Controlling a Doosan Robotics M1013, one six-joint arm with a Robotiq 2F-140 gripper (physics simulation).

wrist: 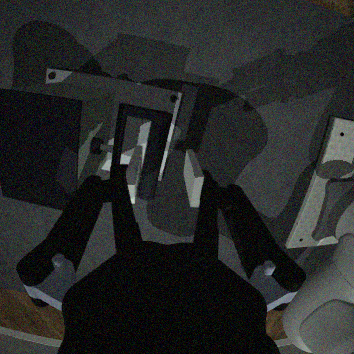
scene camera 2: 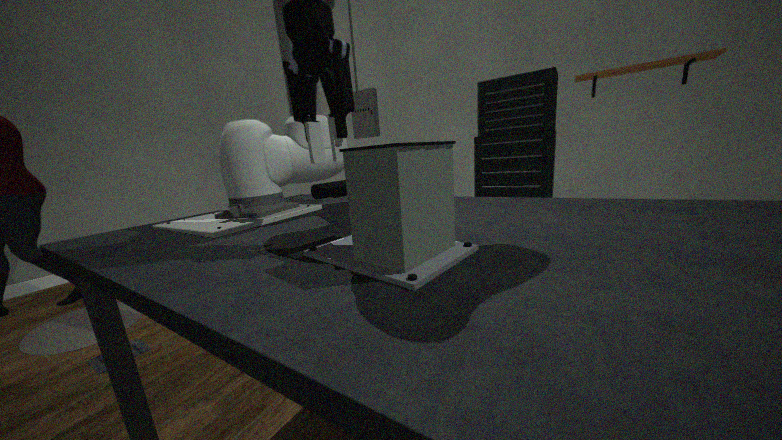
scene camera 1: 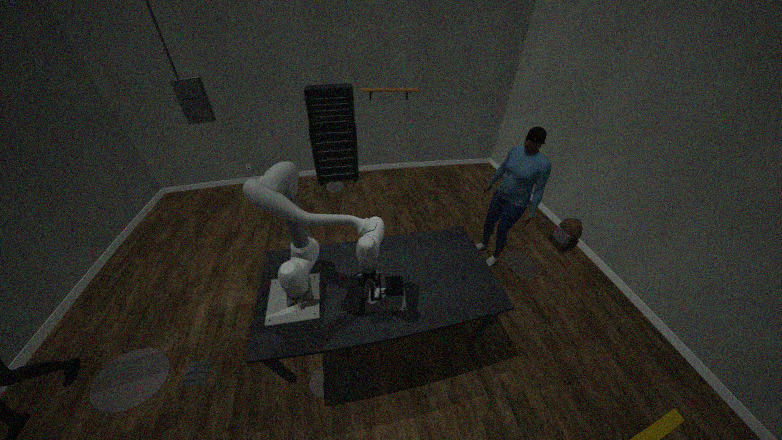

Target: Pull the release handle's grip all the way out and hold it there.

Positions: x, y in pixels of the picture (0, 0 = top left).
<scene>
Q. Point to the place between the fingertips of my gripper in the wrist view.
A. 163, 159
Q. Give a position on a bolted base plate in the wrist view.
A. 129, 92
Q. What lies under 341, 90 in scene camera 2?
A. My gripper.
</scene>
